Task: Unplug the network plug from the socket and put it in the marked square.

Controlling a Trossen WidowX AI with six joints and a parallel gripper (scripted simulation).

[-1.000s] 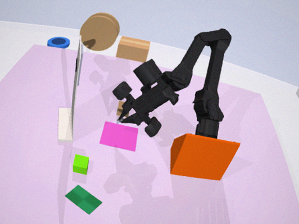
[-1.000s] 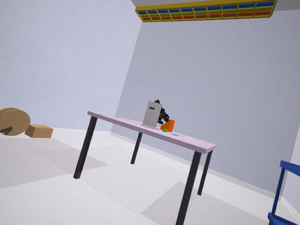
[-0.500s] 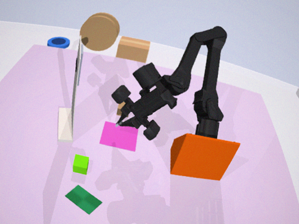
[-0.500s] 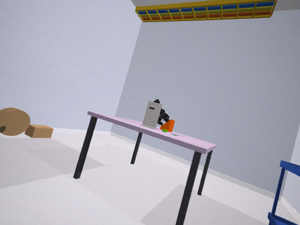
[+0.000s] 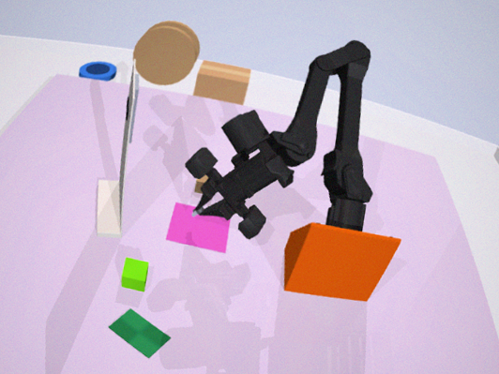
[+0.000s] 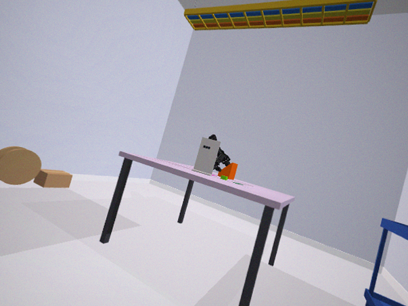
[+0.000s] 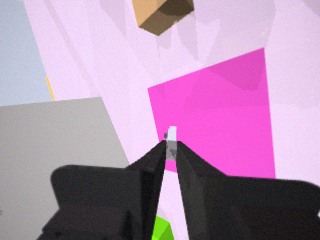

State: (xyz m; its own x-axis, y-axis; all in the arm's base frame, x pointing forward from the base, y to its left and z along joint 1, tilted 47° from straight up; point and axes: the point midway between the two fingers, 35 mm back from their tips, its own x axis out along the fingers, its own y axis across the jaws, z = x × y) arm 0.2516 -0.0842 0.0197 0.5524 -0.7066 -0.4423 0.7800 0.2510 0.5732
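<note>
Right now my gripper tip is 4 cm above the magenta square and 1 cm past it. Round my gripper tip: flat dark green tile 31 cm to the left, 6 cm ahead, 4 cm below; then upright panel 17 cm ahead, 10 cm above; then pale grey network plug right at my gripper tip.
</note>
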